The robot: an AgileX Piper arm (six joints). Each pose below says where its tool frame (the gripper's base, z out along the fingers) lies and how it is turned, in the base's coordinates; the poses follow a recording.
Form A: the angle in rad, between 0 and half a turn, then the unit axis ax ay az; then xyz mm.
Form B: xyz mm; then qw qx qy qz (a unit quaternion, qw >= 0). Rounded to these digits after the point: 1 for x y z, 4 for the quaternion.
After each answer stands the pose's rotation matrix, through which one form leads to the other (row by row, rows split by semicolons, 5 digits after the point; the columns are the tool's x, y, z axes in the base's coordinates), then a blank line. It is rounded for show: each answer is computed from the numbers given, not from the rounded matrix.
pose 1, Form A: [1.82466, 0.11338, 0.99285, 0.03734, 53.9, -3.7, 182.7]
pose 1, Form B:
[53.9, -3.7, 182.7, 0.6119, 0.0897, 0.7853, 0.0295]
-0.23506 0.10470 0.96633; 0.17698 0.98217 -0.06336; -0.95573 0.15613 -0.24940

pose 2, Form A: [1.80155, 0.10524, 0.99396, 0.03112, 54.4, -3.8, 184.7]
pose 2, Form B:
[54.4, -3.8, 184.7, 0.6210, 0.0825, 0.7791, 0.0244]
-0.21510 0.09823 0.97164; 0.15882 0.98520 -0.06444; -0.96359 0.14046 -0.22752

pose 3, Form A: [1.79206, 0.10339, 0.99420, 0.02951, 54.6, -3.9, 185.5]
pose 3, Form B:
[54.6, -3.9, 185.5, 0.6247, 0.0807, 0.7763, 0.0230]
-0.20643 0.09656 0.97369; 0.15414 0.98590 -0.06509; -0.96624 0.13665 -0.21840

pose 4, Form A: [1.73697, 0.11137, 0.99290, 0.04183, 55.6, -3.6, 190.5]
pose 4, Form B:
[55.6, -3.6, 190.5, 0.6460, 0.0850, 0.7579, 0.0319]
-0.15096 0.08762 0.98465; 0.17012 0.98351 -0.06143; -0.97379 0.15824 -0.16337

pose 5, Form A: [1.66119, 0.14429, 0.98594, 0.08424, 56.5, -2.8, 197.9]
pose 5, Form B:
[56.5, -2.8, 197.9, 0.6744, 0.1065, 0.7280, 0.0622]
-0.06757 0.07121 0.99517; 0.23900 0.96956 -0.05315; -0.96867 0.23425 -0.08253

